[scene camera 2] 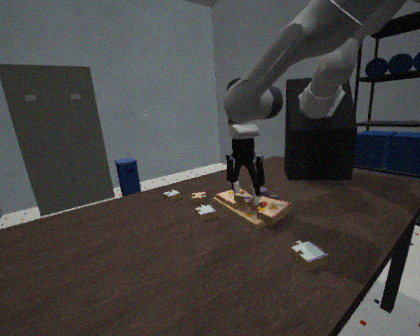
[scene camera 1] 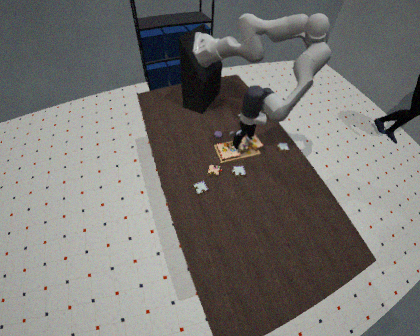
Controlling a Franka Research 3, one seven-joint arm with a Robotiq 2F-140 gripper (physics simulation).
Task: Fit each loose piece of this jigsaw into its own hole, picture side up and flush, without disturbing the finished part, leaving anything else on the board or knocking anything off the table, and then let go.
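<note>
The jigsaw board (scene camera 1: 241,159) (scene camera 2: 233,213) lies on the dark table, with picture pieces on both its left and right parts. My gripper (scene camera 1: 242,146) (scene camera 2: 246,196) points down over the middle of the board, its fingertips low, shut on a jigsaw piece (scene camera 2: 244,198) that is largely hidden. Whether that piece is seated cannot be told. Four loose pieces lie off the board: a pale one (scene camera 1: 200,187) (scene camera 2: 172,194), an orange one (scene camera 1: 214,170) (scene camera 2: 198,195), another pale one (scene camera 1: 239,171) (scene camera 2: 205,210), and a pale one (scene camera 1: 283,146) (scene camera 2: 310,252) by the table's long edge.
A small purple round object (scene camera 1: 218,134) (scene camera 2: 264,190) lies behind the board, with a small grey object (scene camera 1: 232,133) beside it. A tall black block (scene camera 1: 201,82) (scene camera 2: 320,140) stands on the table. A shelf rack (scene camera 1: 175,20) and a blue bin (scene camera 2: 128,177) stand beyond the table.
</note>
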